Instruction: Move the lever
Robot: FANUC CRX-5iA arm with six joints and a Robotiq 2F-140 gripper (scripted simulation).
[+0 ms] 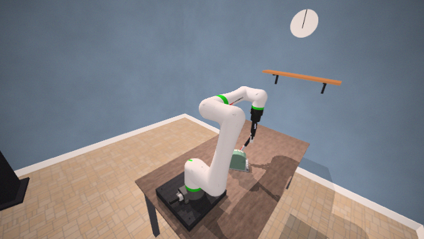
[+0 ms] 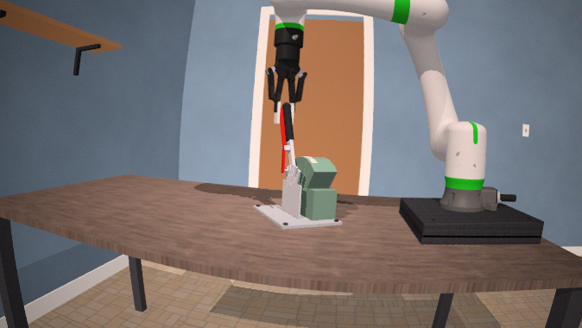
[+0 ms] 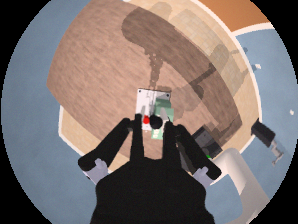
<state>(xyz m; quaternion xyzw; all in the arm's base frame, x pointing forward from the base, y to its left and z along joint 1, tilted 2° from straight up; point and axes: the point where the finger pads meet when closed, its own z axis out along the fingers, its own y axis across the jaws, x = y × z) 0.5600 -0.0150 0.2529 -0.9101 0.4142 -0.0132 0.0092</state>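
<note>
Now: hand 100 mm above the red bar, 50 mm to the right of it and 20 mm past it.
</note>
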